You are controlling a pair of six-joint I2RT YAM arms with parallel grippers.
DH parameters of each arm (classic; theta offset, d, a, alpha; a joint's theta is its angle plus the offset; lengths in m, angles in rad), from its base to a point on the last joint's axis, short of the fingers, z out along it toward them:
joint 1: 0 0.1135 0.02 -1.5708
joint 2: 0 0 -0.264 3.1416
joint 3: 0.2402 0 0.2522 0
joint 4: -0.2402 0 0.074 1.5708
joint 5: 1.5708 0 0 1.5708
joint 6: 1.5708 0.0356 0 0
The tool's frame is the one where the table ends.
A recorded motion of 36 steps. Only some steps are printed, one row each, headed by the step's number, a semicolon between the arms.
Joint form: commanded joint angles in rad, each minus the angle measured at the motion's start. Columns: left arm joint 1, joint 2, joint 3, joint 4, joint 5, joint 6; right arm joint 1, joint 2, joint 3, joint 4, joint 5, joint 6.
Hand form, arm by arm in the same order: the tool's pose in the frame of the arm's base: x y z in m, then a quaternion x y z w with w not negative. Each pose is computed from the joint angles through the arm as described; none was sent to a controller.
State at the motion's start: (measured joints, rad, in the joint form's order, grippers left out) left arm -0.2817 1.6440 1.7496 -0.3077 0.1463 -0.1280; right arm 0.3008 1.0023 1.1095 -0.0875 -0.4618 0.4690
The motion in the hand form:
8: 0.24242 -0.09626 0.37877 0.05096 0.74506 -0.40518 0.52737; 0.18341 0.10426 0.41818 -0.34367 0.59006 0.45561 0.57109
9: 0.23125 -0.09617 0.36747 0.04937 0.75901 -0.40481 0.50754; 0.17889 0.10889 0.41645 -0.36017 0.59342 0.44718 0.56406
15: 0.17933 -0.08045 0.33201 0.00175 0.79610 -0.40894 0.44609; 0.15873 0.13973 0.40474 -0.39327 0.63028 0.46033 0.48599
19: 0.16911 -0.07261 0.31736 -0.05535 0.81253 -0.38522 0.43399; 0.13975 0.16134 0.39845 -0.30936 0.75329 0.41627 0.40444
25: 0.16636 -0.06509 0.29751 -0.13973 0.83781 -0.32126 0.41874; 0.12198 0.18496 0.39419 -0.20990 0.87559 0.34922 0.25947
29: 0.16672 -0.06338 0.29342 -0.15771 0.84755 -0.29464 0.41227; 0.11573 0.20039 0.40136 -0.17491 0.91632 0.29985 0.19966
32: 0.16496 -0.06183 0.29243 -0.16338 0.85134 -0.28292 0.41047; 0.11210 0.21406 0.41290 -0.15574 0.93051 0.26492 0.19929
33: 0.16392 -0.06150 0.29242 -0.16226 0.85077 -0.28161 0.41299; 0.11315 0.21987 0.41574 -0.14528 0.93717 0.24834 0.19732
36: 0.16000 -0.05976 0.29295 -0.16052 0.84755 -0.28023 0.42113; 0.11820 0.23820 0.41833 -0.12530 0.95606 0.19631 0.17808
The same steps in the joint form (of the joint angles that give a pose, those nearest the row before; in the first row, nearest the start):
8: -0.0437 -0.5215 -0.7052 0.2603 0.2489 -0.4103; 0.0944 -0.0310 -0.0676 0.1142 -0.3415 -0.2529
9: -0.0579 -0.5637 -0.7532 0.2206 0.2471 -0.4143; 0.1250 -0.0359 -0.0579 0.0538 -0.3276 -0.3076
15: -0.0738 -0.7909 -0.9354 0.0551 0.2275 -0.5027; 0.3126 -0.0232 -0.0233 -0.1556 -0.2364 -0.3563
19: -0.0684 -0.8478 -0.9858 -0.0077 0.1441 -0.5625; 0.4958 0.0115 0.0648 -0.4306 0.0915 -0.1933
25: -0.0661 -0.8608 -1.0210 -0.1006 -0.0196 -0.6287; 0.6614 0.1368 0.2391 -0.8028 0.3017 0.0991
29: -0.0661 -0.8514 -1.0165 -0.1425 -0.0688 -0.6333; 0.7319 0.2442 0.3882 -1.0024 0.3684 0.2223
32: -0.0652 -0.8563 -1.0146 -0.1676 -0.0884 -0.6314; 0.7872 0.3244 0.5127 -1.1030 0.4595 0.2882
33: -0.0663 -0.8623 -1.0173 -0.1676 -0.0926 -0.6279; 0.7987 0.3629 0.5634 -1.1460 0.4897 0.3136
36: -0.0663 -0.8858 -1.0261 -0.1683 -0.1010 -0.6209; 0.8200 0.4856 0.7084 -1.2822 0.5415 0.3695

